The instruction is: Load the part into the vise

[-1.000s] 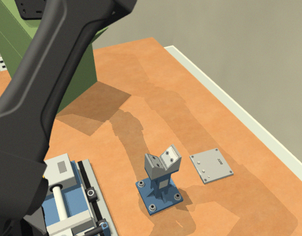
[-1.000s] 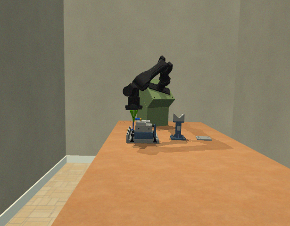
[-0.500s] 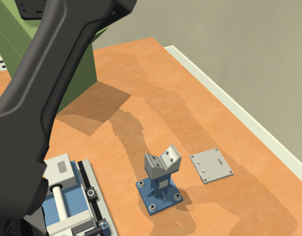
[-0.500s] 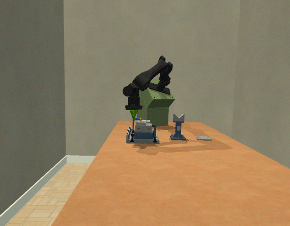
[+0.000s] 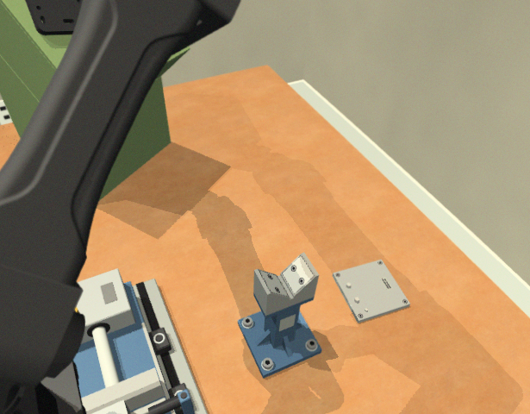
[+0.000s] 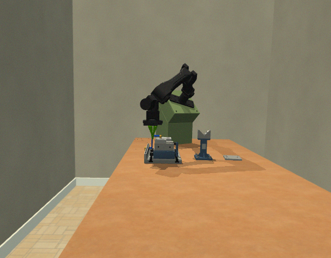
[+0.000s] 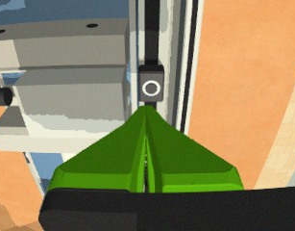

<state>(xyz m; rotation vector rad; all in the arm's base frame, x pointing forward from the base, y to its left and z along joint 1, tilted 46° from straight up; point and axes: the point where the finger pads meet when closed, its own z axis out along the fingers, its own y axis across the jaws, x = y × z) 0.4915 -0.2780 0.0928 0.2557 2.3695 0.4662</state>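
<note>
The grey part is 4 cm to the left of my hand and 3 cm below it. Also, from my hand: fixed jaw 3 cm ahead, 6 cm to the left, 4 cm below; moving jaw 3 cm behind, 6 cm to the left, 4 cm below; work stop 1 cm ahead, 11 cm to the left, 3 cm below.
</note>
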